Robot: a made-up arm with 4 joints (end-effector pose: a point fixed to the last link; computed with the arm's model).
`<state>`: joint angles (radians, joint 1 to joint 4).
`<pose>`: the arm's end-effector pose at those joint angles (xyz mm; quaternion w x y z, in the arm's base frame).
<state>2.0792 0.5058 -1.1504 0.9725</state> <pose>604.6 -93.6 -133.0 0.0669 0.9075 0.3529 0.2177</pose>
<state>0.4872 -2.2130 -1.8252 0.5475</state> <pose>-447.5 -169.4 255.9 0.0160 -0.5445 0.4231 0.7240</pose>
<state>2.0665 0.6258 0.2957 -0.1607</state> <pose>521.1 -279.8 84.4 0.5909 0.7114 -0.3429 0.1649</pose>
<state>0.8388 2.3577 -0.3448 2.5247</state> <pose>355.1 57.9 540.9 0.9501 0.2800 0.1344 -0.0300</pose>
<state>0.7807 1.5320 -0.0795 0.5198</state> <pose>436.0 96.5 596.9 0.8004 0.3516 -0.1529 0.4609</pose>
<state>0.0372 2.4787 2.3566 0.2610</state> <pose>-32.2 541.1 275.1 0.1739 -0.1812 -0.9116 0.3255</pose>
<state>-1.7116 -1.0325 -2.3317 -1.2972</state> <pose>-271.7 469.3 466.3 0.5301 -0.0569 -0.5144 0.6717</pose>
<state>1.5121 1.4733 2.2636 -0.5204</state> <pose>548.7 -26.7 441.8 0.7197 -0.4269 -0.5469 -0.0251</pose>
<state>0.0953 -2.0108 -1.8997 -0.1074</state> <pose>-455.4 -193.4 426.1 0.3183 0.4139 -0.6858 -0.5071</pose>
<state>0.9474 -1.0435 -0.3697 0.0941</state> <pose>83.1 -530.0 -94.5 0.6624 0.5233 0.1668 -0.5095</pose>
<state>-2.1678 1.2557 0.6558 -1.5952</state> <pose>213.0 8.6 -101.5 0.2164 0.2697 -0.8533 -0.3902</pose>
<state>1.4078 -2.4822 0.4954 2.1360</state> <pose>-264.4 -300.4 424.3 0.3411 0.6064 -0.4962 0.5193</pose>
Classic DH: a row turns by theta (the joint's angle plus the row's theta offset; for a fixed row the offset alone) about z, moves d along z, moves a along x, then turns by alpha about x. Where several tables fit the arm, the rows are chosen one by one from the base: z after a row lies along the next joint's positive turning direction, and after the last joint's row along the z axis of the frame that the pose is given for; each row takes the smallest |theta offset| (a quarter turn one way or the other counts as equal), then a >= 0, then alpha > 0; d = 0 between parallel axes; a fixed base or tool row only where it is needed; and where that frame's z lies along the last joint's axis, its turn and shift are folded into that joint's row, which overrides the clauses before.
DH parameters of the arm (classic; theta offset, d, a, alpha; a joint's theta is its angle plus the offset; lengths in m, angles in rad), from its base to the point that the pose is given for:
base (fixed): 1.5708 0.0888 0 1.5708
joint 1: 0 0.0946 0.0307 -1.5708
joint 2: 0 0.2424 -0.3246 -1.5708
joint 3: 0 -0.2034 0.0674 -1.5708
joint 4: 1.3561 0 0.2149 3.1416
tool (fixed): -0.2147 0.0506 0 0

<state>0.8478 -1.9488 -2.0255 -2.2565</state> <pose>-344.3 -189.7 479.4 0.6539 -0.1769 -0.6998 -0.2268</pose>
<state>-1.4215 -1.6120 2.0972 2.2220</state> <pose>-126.7 312.6 209.5 0.6676 0.5161 0.5034 0.1858</pose>
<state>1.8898 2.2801 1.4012 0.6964</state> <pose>50.7 -429.0 486.3 0.3577 0.4041 -0.8173 -0.2020</pose>
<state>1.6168 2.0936 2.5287 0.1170</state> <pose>204.9 -176.5 657.2 0.4241 -0.1756 -0.7706 -0.4421</pose>
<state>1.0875 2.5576 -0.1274 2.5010</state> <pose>276.9 -53.4 590.8 0.8806 0.4715 0.0167 0.0431</pose>
